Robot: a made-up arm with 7 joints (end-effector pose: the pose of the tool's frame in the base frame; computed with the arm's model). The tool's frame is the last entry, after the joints. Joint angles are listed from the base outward.
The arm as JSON. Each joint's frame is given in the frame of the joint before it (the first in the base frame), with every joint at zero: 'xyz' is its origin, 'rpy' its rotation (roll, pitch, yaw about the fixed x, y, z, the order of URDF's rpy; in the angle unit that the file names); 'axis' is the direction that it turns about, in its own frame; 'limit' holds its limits. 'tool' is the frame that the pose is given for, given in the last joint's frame.
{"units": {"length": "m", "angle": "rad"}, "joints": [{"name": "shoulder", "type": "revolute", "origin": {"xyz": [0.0, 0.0, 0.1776], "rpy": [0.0, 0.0, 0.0]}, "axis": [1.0, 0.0, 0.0], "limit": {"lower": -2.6, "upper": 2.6}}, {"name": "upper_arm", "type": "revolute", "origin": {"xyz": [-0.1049, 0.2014, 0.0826], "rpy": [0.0, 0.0, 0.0]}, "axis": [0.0, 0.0, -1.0], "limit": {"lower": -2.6, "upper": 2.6}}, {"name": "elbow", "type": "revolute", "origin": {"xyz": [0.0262, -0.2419, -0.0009], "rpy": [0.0, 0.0, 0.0]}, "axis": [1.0, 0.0, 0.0], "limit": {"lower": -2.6, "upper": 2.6}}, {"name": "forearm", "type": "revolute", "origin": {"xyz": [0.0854, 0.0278, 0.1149], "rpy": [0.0, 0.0, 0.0]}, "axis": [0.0, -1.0, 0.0], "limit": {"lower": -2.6, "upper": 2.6}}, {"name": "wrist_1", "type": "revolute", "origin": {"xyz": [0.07, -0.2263, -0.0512], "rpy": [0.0, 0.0, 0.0]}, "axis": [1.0, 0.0, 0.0], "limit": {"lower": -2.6, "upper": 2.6}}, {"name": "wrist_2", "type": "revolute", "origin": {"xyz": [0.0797, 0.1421, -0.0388], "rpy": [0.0, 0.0, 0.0]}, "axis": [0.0, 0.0, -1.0], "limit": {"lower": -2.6, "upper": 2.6}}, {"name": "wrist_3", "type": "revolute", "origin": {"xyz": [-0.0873, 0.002, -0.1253], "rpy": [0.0, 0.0, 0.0]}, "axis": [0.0, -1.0, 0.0], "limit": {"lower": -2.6, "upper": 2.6}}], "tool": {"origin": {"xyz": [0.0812, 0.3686, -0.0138], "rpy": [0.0, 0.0, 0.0]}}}
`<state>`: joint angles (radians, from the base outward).
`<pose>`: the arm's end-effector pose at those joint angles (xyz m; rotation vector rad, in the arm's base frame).
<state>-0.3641 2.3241 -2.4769 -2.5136 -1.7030 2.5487 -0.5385</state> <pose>-0.0683 0.4827 0.5182 0.9626 -2.0582 -0.2913</pose>
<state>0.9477 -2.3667 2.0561 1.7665 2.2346 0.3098 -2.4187</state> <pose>0.3120 0.2756 0.0389 -0.7083 0.9700 -1.3799</pose>
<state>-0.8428 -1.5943 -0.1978 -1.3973 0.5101 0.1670 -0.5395</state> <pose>-0.2006 0.1934 -0.1210 -1.7110 1.7802 -0.1921</pose>
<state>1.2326 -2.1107 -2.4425 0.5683 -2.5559 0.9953 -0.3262</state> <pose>-0.7328 -0.0860 0.6841 0.0913 0.7724 1.5860</pose>
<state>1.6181 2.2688 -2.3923 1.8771 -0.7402 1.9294 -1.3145</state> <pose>0.0965 0.2412 -0.0808 0.5424 0.9877 -1.0506</pose>
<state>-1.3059 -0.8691 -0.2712 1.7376 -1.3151 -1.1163 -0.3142</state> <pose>0.6546 0.2179 -0.0157 -2.3754 -0.9856 1.0566</pose>
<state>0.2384 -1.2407 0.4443 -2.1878 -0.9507 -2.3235 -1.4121</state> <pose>0.6648 0.0370 0.2294 0.2493 -0.0376 -0.8437</pose>
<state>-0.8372 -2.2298 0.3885 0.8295 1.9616 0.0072 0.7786</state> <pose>0.5417 0.6919 0.1007 1.5430 1.5932 -0.2402</pose>
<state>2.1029 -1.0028 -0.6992 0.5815 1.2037 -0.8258 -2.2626</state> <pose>-0.1071 -0.0930 0.1518 -0.1889 -0.8376 1.1949</pose>
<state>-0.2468 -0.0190 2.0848 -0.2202 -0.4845 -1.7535 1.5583</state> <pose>-0.2146 0.0061 0.0320 -2.4120 1.8850 -0.5099</pose>
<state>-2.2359 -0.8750 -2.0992 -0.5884 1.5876 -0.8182 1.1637</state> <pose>-0.1629 -0.3278 -0.1505 -1.4015 0.7033 1.8478</pose>
